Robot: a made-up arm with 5 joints.
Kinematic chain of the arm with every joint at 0, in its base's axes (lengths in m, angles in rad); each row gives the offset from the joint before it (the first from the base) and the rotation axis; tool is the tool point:
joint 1: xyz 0 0 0.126 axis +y
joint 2: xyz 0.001 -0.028 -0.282 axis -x
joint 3: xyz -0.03 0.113 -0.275 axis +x
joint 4: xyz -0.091 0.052 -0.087 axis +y
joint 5: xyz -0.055 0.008 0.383 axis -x
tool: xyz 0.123 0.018 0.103
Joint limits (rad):
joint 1: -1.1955..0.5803
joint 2: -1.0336..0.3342
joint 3: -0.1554..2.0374
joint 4: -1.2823..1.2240
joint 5: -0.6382..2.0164
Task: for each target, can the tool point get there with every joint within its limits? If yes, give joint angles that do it. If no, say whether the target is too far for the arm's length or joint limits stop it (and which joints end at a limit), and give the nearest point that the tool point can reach.
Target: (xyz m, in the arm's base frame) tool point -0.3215 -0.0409 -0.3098
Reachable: yes | joints -0.1349 -0.7016 1.3863 -0.8575 1.2445
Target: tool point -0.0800 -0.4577 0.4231
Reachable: no: joint limits stop it (at a limit: joint 1, joint 2) | nearest point -0.1929 -0.0632 0.1515 | short by 0.492 m
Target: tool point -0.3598 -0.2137 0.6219
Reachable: no: joint limits stop it (at a limit: joint 1, joint 2) | nearest point -0.3394 0.0356 0.2710 | short by 0.431 m
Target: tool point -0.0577 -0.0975 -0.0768
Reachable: yes | joints -0.1366 -0.1873 0.6267 -0.0675 0.0854
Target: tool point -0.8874 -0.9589 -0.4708
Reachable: no: too far | nearest point -0.5429 -0.3888 -0.2513 | short by 0.701 m
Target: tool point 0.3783 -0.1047 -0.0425
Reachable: yes | joints -1.0225 -0.3262 1.5052 0.3043 1.5993
